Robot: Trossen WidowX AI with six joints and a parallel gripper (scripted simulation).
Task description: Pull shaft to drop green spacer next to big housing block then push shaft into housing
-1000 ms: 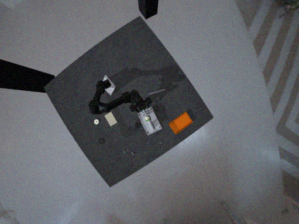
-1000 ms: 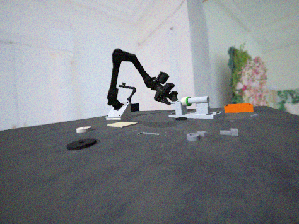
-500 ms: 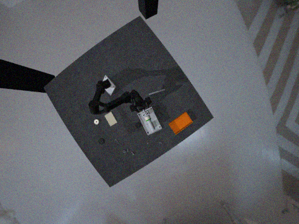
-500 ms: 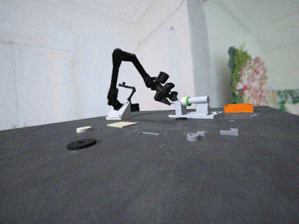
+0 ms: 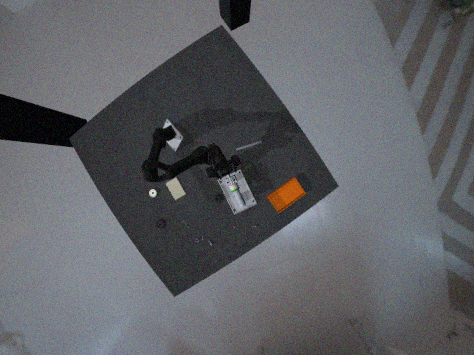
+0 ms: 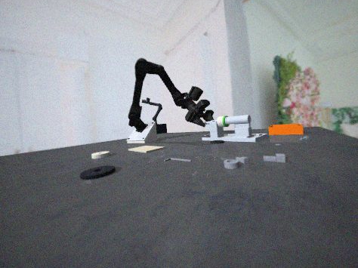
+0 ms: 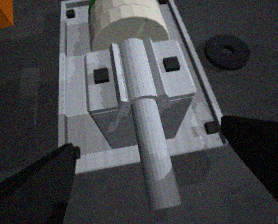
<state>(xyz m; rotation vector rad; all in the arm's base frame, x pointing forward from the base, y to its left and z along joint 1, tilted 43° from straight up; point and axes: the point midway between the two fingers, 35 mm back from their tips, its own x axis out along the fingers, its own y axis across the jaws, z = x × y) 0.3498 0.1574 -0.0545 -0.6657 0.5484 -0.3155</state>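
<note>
Right now my gripper tip is 50 mm short of the grey shaft and 20 mm below it. From my gripper tip the other things lie so: cream spacer: 60 mm ahead, 20 mm above; cream tile: 320 mm to the right, 100 mm behind, 60 mm below; green spacer: 90 mm ahead, 20 mm above, 10 mm to the right.
</note>
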